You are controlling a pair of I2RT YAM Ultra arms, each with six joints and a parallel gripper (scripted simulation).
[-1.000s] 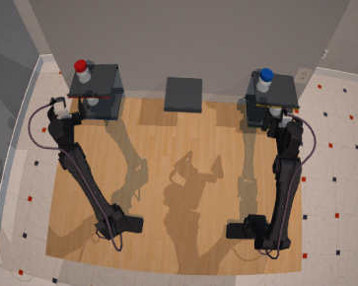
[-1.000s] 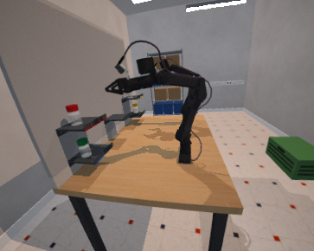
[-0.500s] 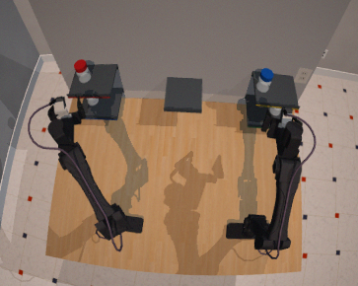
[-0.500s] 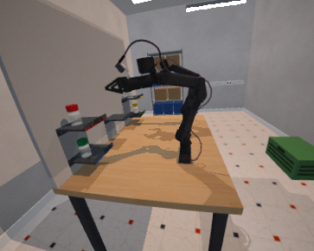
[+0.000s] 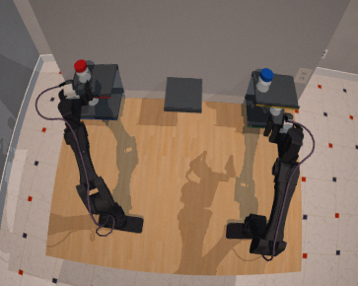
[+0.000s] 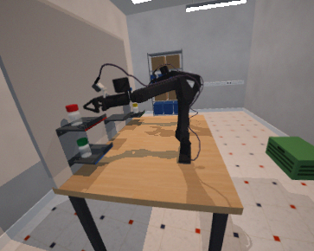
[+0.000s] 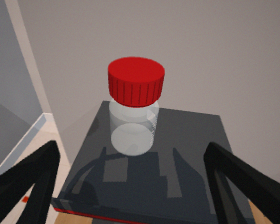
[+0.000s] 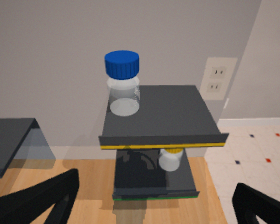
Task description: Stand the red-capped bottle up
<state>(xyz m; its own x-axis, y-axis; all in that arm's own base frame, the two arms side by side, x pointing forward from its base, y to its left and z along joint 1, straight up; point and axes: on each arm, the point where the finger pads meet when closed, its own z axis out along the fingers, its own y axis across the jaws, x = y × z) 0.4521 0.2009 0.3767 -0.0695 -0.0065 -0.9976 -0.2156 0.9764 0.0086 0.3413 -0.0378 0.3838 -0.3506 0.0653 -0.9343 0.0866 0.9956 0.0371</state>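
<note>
Now: the red-capped bottle 10 cm ahead of my left hand, 1 cm to the left of it and 5 cm below it. The rest, counted from my left hand: yellow-capped bottle 11 cm ahead, 87 cm to the right, 24 cm below; then blue-capped bottle 10 cm ahead, 76 cm to the right, 5 cm below; then green-capped bottle 10 cm ahead, 2 cm to the left, 24 cm below.
</note>
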